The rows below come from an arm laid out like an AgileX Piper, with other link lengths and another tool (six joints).
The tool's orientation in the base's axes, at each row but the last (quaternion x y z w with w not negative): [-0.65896 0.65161 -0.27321 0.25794]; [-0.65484 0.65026 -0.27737 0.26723]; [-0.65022 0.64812 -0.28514 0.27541]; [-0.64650 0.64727 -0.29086 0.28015]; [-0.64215 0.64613 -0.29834 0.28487]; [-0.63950 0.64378 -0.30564 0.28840]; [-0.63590 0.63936 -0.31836 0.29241]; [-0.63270 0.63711 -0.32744 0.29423]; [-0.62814 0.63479 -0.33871 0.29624]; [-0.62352 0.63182 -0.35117 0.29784]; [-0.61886 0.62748 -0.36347 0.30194]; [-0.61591 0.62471 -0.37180 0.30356]
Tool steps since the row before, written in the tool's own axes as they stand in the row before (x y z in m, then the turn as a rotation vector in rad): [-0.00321 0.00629 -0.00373 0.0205 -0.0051 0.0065]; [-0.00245 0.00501 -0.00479 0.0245 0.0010 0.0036]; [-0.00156 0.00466 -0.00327 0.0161 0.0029 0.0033]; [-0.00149 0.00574 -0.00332 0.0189 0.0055 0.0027]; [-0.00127 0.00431 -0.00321 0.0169 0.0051 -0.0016]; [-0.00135 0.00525 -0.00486 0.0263 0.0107 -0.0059]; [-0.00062 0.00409 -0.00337 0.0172 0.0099 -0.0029]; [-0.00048 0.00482 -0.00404 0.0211 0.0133 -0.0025]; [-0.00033 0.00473 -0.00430 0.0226 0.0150 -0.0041]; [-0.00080 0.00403 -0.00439 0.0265 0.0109 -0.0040]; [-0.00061 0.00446 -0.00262 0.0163 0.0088 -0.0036]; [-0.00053 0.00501 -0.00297 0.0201 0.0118 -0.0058]
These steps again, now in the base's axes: [-0.00712 0.00316 -0.00178 0.0082 -0.0205 -0.0006]; [-0.00693 0.00244 -0.00023 0.0019 -0.0245 -0.0029]; [-0.00557 0.00156 -0.00117 0.0004 -0.0162 -0.0042]; [-0.00631 0.00151 -0.00202 -0.0018 -0.0190 -0.0056]; [-0.00524 0.00132 -0.00114 -0.0048 -0.0169 -0.0025]; [-0.00708 0.00144 -0.00089 -0.0118 -0.0262 -0.0038]; [-0.00518 0.00069 -0.00109 -0.0088 -0.0172 -0.0054]; [-0.00613 0.00059 -0.00135 -0.0107 -0.0212 -0.0081]; [-0.00626 0.00049 -0.00125 -0.0130 -0.0226 -0.0085]; [-0.00587 0.00102 -0.00081 -0.0108 -0.0264 -0.0050]; [-0.00462 0.00069 -0.00229 -0.0087 -0.0162 -0.0042]; [-0.00518 0.00062 -0.00264 -0.0124 -0.0199 -0.0052]
